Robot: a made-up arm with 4 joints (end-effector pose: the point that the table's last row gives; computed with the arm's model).
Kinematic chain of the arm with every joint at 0, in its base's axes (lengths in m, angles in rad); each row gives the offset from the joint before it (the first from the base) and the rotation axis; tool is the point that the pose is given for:
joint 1: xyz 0 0 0.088 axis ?
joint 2: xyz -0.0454 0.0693 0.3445 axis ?
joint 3: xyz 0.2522 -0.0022 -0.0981 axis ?
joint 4: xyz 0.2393 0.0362 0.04 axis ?
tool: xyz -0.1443 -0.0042 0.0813
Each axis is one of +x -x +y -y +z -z.
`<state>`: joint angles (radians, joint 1 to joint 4).
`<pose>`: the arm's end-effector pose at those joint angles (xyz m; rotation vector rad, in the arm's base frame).
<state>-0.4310 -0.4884 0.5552 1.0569</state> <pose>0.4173 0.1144 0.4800 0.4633 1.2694 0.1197</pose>
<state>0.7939 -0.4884 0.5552 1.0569</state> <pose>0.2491 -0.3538 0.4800 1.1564 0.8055 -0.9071</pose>
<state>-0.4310 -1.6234 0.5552 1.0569</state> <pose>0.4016 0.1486 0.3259 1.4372 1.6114 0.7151</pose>
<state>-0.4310 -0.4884 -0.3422 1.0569</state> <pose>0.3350 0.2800 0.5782 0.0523 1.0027 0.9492</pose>
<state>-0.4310 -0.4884 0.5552 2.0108</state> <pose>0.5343 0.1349 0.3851 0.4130 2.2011 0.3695</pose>
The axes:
joint 1: -z
joint 2: -x
joint 3: -z
joint 4: +y

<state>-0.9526 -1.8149 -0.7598 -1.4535</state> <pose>-0.0183 0.3657 0.5939 2.3166 -0.5472 -0.4490</pose>
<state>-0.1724 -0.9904 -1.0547 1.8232</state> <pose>0.3151 0.2521 0.7350 -0.3181 1.0298 1.5062</pose>
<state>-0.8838 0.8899 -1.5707 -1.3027</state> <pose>0.1042 0.1406 0.2283 0.5047 -0.1807 2.4108</pose>
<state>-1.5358 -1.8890 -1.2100 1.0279</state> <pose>0.1132 0.2558 0.6158 1.2708 0.5256 2.7449</pose>
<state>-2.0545 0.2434 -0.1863 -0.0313</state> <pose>-0.2409 0.2031 0.4394 -0.1451 -0.2603 2.2316</pose>
